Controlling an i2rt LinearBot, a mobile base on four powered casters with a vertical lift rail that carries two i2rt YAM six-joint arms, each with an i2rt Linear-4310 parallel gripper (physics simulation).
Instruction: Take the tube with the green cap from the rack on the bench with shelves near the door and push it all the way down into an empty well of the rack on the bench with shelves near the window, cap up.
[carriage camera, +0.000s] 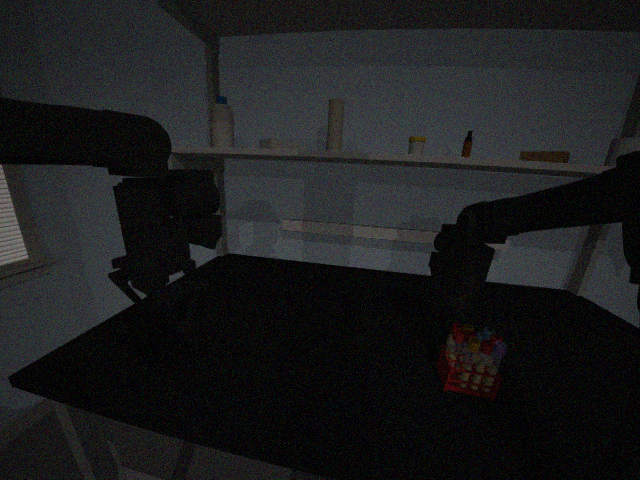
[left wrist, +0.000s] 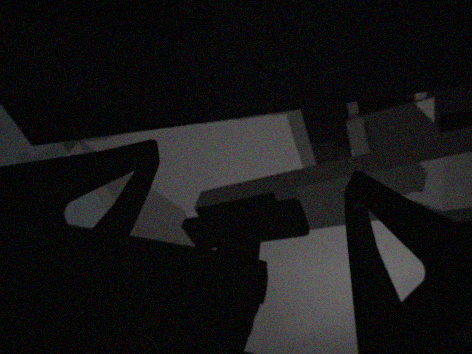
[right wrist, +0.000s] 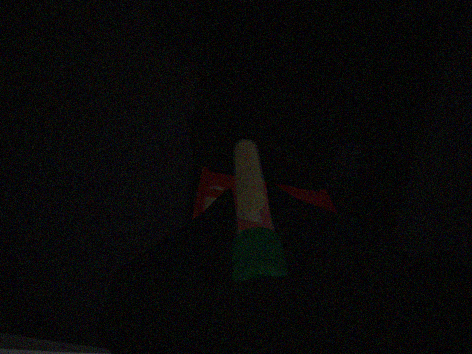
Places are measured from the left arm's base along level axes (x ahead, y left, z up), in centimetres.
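Pixels of known places: left gripper, fingertip midpoint: (carriage camera: 164, 319) (left wrist: 251, 165); right gripper, fingertip midpoint: (carriage camera: 451, 332) (right wrist: 250, 198); left arm's base, link origin: (left wrist: 243, 224).
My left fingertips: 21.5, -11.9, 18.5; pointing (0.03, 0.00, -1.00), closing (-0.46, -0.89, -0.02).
Ahead of a thing's pixels: the offset from my left fingertips to its top centre, as dx, dy, dz. "*": to the spot under its first point. Level surfaces: height alone.
The green-capped tube {+11.7, -54.0, -4.8} (right wrist: 254, 200) is between the fingers of my right gripper (carriage camera: 459, 304) (right wrist: 250, 198), which is shut on it. In the right wrist view the green cap {* +12.4, -54.1, -5.3} (right wrist: 259, 254) is nearest the camera and the rounded end points away. A red rack {+5.7, -54.6, -11.0} (carriage camera: 470, 391) (right wrist: 204, 192) stands on the dark bench and holds several tubes with red, yellow, blue and purple caps. My right gripper is above the rack's far side in the carriage view; whether the tube touches the rack is too dark to tell. My left gripper (carriage camera: 162, 304) (left wrist: 251, 165) is open and empty, far left of the rack.
The dark bench top {dz -16.7} (carriage camera: 289, 351) spreads under both arms. Behind it a shelf (carriage camera: 372, 156) carries a white bottle {* +56.0, +10.6, +36.8} (carriage camera: 222, 126), a tall cylinder {* +54.2, -28.0, +38.9} (carriage camera: 335, 124), a yellow-lidded jar {* +43.5, -52.1, +32.5} (carriage camera: 416, 145), a brown bottle {* +44.9, -68.8, +33.8} (carriage camera: 467, 145) and a brown box {* +38.4, -88.7, +31.5} (carriage camera: 543, 156). A window {* +69.4, +117.5, -4.2} (carriage camera: 11, 222) is at the left.
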